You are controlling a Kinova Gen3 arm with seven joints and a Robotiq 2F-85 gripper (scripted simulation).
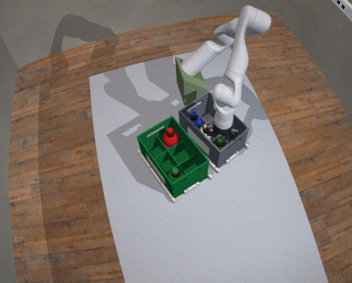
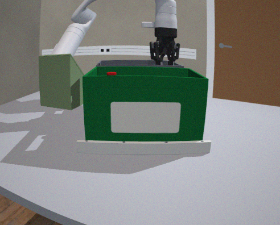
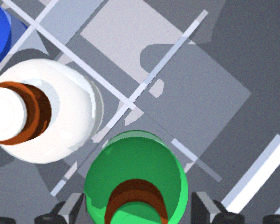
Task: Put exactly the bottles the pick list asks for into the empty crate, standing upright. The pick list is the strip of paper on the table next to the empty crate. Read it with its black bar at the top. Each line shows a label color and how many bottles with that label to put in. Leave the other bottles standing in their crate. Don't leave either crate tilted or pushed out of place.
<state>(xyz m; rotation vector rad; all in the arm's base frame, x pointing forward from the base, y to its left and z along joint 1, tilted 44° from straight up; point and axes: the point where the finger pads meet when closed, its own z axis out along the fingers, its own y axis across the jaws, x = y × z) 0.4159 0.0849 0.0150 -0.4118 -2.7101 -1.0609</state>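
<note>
The white-label bottle is 70 mm below my hand, 70 mm behind it and 50 mm to the right of it. From my hand the other things lie so: grey crate 100 mm behind, 80 mm below, 10 mm to the right; then green crate 210 mm to the right, 80 mm below, 20 mm ahead; then blue-label bottle 150 mm behind, 90 mm to the right, 70 mm below.
</note>
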